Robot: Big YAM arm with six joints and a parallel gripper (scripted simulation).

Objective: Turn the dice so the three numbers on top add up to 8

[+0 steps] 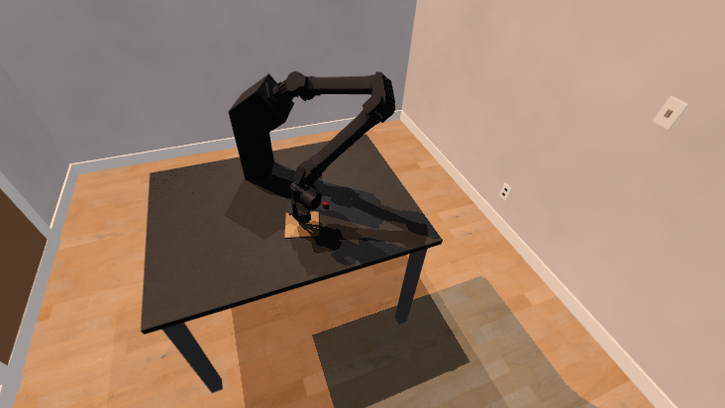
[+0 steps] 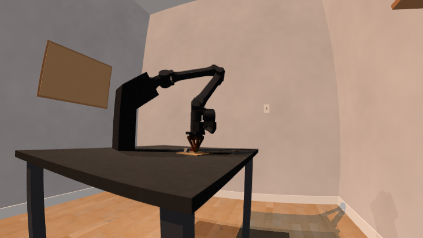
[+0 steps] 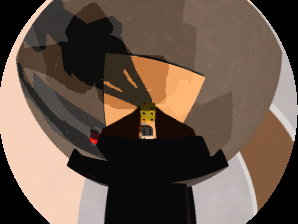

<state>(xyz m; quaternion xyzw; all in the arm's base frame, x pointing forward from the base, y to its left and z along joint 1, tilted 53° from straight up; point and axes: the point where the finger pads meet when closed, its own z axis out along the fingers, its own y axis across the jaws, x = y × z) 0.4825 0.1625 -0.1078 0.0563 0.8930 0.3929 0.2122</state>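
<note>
Now: hand right at the yellow die. The rest, counted from my hand: tan mat 2 cm below; then red die 12 cm to the left, 9 cm behind, 1 cm below; then white die 6 cm behind, 1 cm below.
</note>
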